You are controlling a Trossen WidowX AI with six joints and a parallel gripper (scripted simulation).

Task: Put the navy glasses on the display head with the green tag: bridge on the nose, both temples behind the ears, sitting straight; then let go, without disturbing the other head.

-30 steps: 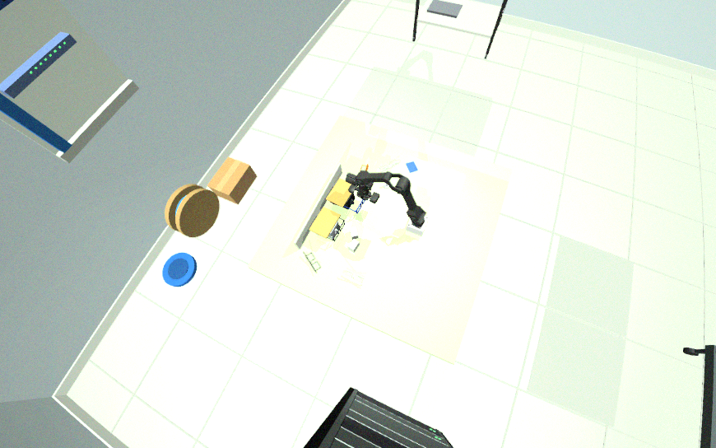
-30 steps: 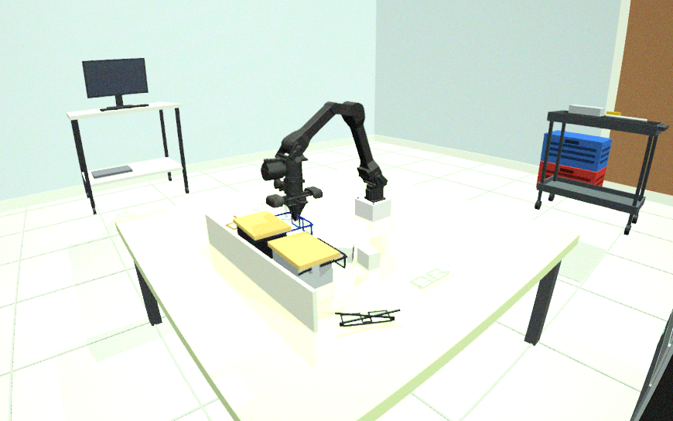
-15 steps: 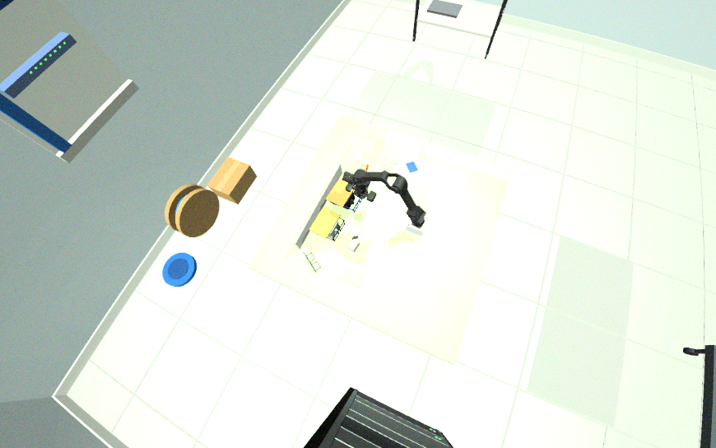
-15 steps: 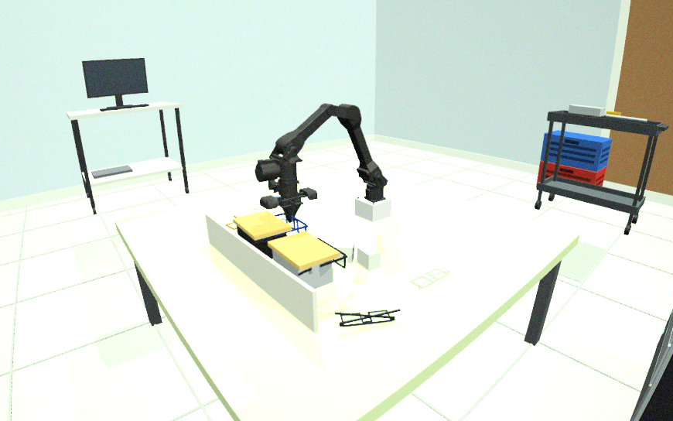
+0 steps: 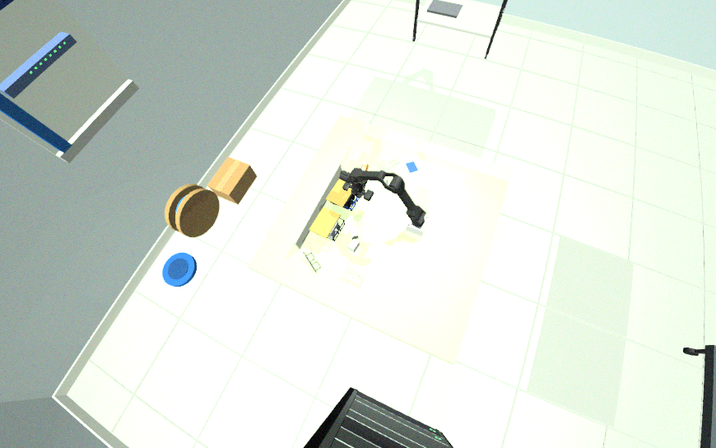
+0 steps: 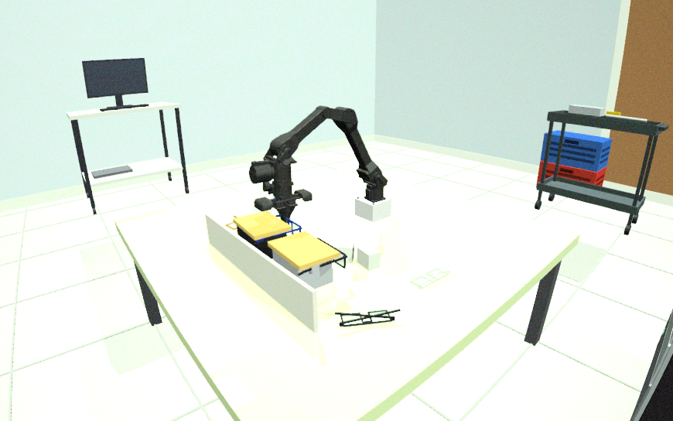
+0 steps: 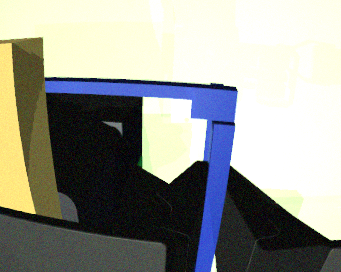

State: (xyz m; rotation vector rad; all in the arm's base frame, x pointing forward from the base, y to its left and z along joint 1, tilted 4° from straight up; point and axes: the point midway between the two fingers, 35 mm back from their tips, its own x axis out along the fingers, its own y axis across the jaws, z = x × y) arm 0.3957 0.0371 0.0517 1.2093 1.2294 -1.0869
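My gripper tip is 7 cm short of the dark display head, 4 cm to the right of it and 1 cm above it. The rest, counted from my gripper tip: low white wall 18 cm ahead, 17 cm to the left, 1 cm below.
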